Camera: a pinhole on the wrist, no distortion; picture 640 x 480 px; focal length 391.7 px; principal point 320.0 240.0 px. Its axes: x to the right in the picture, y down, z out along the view. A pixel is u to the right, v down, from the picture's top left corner.
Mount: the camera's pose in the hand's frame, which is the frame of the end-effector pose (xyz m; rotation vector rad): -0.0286 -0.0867 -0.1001 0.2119 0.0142 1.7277
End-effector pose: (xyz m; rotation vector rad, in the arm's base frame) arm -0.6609 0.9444 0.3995 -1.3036 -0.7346 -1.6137
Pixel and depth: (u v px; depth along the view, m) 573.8 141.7 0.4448
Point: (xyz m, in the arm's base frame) -0.3625 1.1607 0.5794
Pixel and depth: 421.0 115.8 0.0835
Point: -0.7327 0.9554 0.4071
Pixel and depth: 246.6 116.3 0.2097
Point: -0.7488 1.0604 0.5067
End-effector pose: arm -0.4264 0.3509 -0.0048 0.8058 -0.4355 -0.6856
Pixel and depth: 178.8 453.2 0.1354
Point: -0.5621 0.3032 -0.1150
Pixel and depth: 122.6 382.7 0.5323
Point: -0.9115 -0.0095 -0.0988
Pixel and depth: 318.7 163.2 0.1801
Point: -0.4854 0.2407 -0.0349
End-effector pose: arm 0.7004 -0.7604 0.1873 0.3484 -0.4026 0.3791
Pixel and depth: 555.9 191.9 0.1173
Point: 0.6985 -0.7961 0.1965
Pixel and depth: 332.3 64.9 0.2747
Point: 0.8009 -0.8613 0.3566
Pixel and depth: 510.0 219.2 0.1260
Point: 0.6968 -0.8109 0.1986
